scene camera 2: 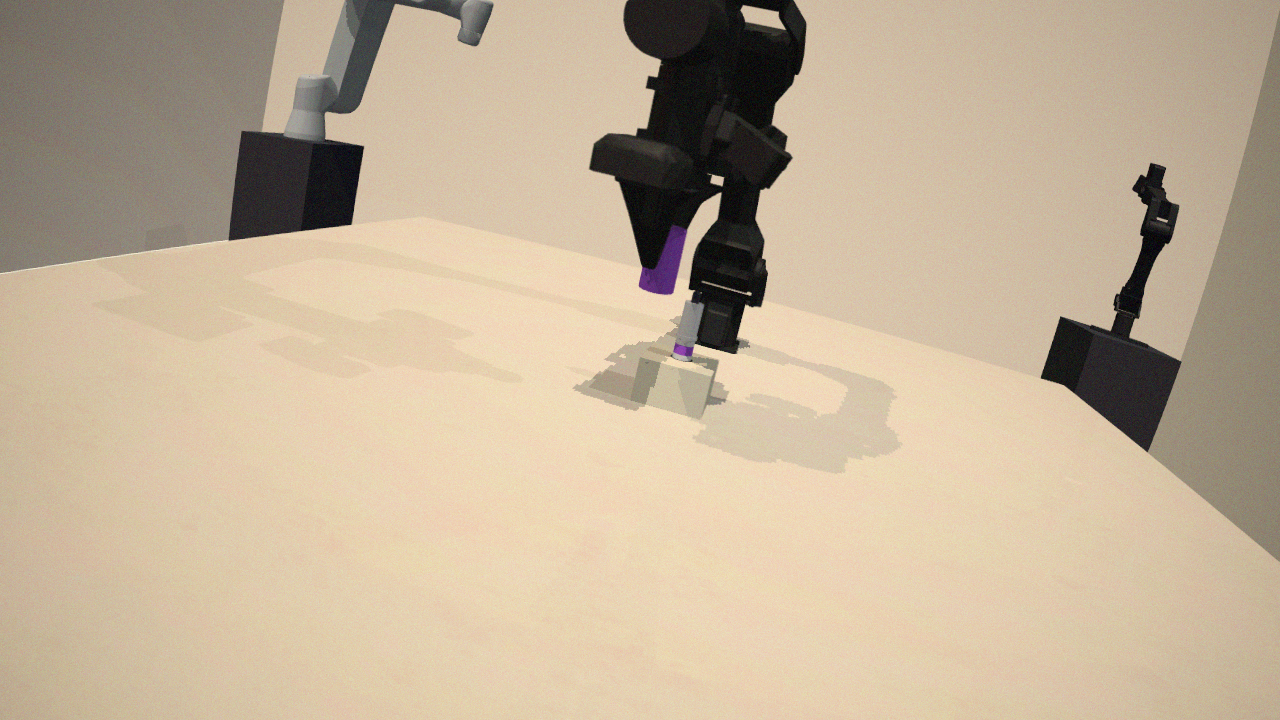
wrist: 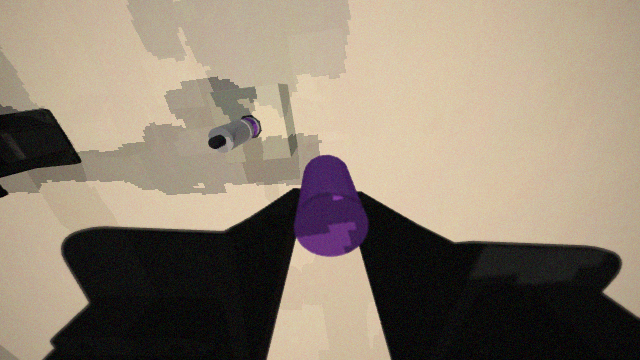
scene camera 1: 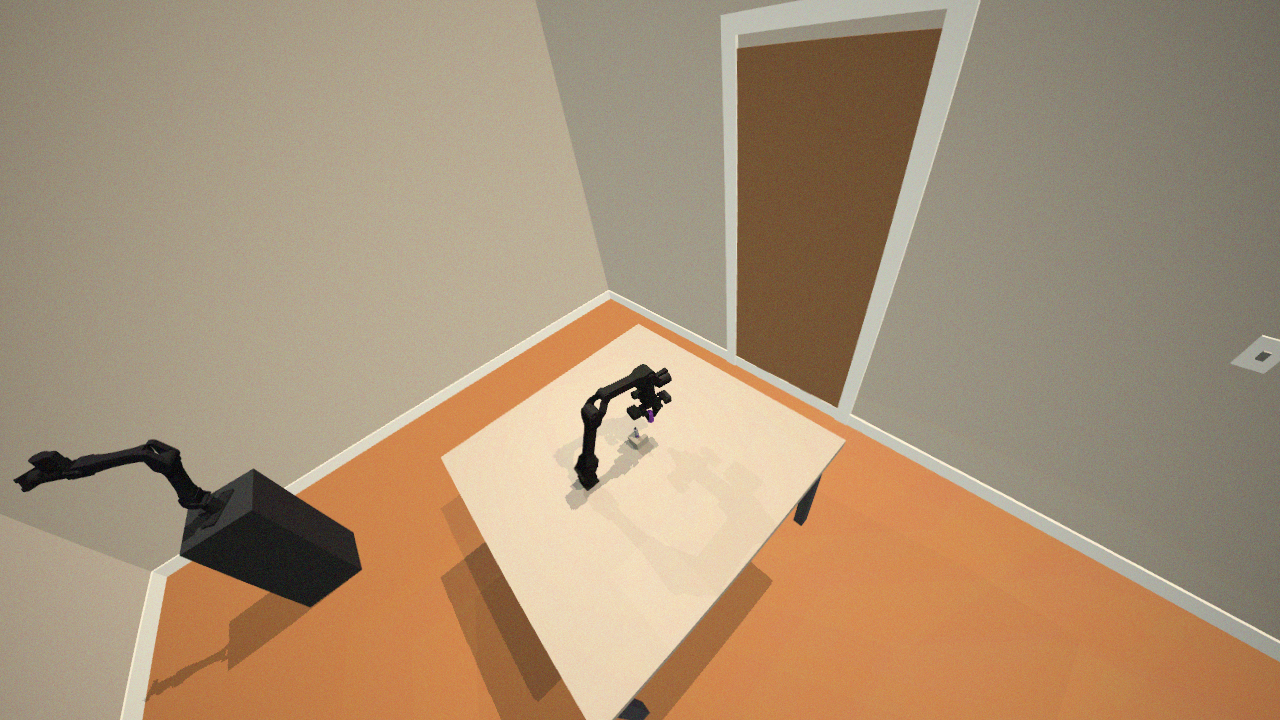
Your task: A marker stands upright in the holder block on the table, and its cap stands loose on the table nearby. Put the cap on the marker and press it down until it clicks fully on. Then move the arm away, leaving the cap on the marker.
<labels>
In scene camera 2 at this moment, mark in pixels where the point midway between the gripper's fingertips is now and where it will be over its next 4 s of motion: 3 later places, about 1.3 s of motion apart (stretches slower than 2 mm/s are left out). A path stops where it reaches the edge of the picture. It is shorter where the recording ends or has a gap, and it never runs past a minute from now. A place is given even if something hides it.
My gripper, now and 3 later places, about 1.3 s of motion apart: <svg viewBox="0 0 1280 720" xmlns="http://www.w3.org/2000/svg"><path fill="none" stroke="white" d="M655 265L700 260L696 283L684 331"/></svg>
</labels>
